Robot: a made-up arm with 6 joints.
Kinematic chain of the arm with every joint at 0, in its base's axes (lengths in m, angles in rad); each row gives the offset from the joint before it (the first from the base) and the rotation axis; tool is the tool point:
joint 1: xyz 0 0 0.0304 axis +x
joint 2: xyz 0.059 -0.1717 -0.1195 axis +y
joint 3: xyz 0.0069 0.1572 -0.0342 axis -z
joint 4: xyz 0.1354 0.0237 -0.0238 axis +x
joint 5: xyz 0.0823 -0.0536 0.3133 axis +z
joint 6: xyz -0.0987 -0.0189 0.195 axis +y
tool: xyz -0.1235 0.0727 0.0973
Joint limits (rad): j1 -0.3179..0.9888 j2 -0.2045..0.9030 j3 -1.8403..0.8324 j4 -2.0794..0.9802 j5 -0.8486..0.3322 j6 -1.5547..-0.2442
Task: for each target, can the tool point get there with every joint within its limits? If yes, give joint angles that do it. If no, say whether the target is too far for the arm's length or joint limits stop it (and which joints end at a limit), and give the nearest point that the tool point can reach.
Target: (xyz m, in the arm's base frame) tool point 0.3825 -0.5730 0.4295
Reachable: no: joint limits stop it (at a limit: joint 1, joint 4, joint 5, joint 6) | nearest point 0.2786 -0.4014 0.2650 | short by 0.259 m
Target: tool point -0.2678 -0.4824 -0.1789
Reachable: no: joint limits stop it (at a limit: joint 2, joint 4, joint 5, joint 6) | nearest point -0.2193 -0.4087 -0.1469 | short by 0.094 m
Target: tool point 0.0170 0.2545 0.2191
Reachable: yes | joints -0.1971 0.2393 -0.5021 -0.4092 -0.2654 -1.0136
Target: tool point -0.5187 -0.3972 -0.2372
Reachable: no: joint limits stop it (at a limit: joint 1, joint 3, joint 5, joint 6) | nearest point -0.4726 -0.3006 -0.2472 | short by 0.107 m
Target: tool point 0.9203 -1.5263 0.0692
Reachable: no: too far | nearest point 0.3611 -0.4904 -0.0089 | short by 1.180 m
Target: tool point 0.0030 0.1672 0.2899
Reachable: yes | joints 0.3390 0.4159 -0.6974 -0.5439 -0.3978 -1.2418
